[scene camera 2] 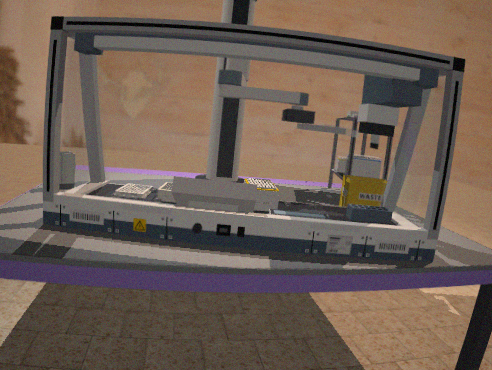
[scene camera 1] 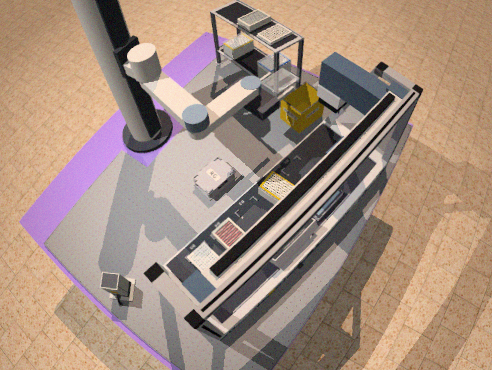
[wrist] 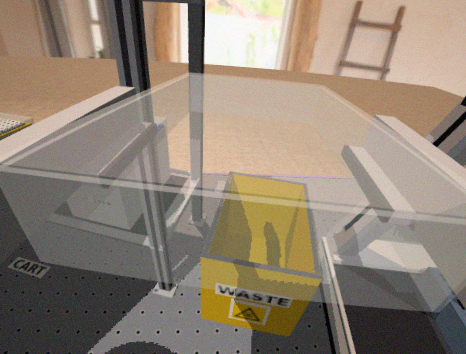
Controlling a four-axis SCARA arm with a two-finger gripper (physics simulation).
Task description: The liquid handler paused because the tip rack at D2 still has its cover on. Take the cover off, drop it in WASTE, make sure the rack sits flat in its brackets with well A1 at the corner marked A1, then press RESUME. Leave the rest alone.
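Where they show: gripper, between the fingertips: [scene camera 1: 281, 81] [wrist: 251, 121]; arm's base, origin of its link: [scene camera 1: 147, 131].
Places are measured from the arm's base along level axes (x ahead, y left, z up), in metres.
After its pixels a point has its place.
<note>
My gripper [scene camera 2: 345, 131] @(x 0.514, y 0.337, z 0.304 m) [wrist: 251, 121] @(x 0.514, y 0.337, z 0.304 m) is shut on the clear tip-rack cover [wrist: 100, 178] and holds it raised. In the wrist view the cover spans most of the picture between the two grey fingers. The yellow WASTE bin [scene camera 1: 306, 117] @(x 0.612, y 0.391, z 0.092 m) [scene camera 2: 364, 186] [wrist: 210, 300] @(x 0.500, y 0.376, z 0.067 m) stands upright and open ahead; part of it shows through the cover. The bin's inside shows no cover. The yellow-edged tip rack [scene camera 1: 277, 185] [scene camera 2: 261, 184] stands uncovered on the handler's deck. Its A1 corner cannot be read, and I cannot tell if it sits flat. The RESUME button cannot be made out.
The cart's posts [wrist: 196, 125] stand left of the bin. The handler's frame [scene camera 1: 320, 190] @(x 0.891, y -0.111, z 0.515 m) [scene camera 2: 250, 29] @(x 0.922, y -0.088, z 0.506 m) spans the deck. A red-striped plate [scene camera 1: 228, 233] @(x 0.644, y -0.213, z 0.095 m) and a white rack [scene camera 1: 203, 256] @(x 0.616, y -0.330, z 0.075 m) stand on the deck. An RG-labelled box [scene camera 1: 202, 183] @(x 0.428, y -0.095, z 0.062 m) and a small screen unit [scene camera 1: 111, 281] @(x 0.428, y -0.616, z 0.143 m) are on the table.
</note>
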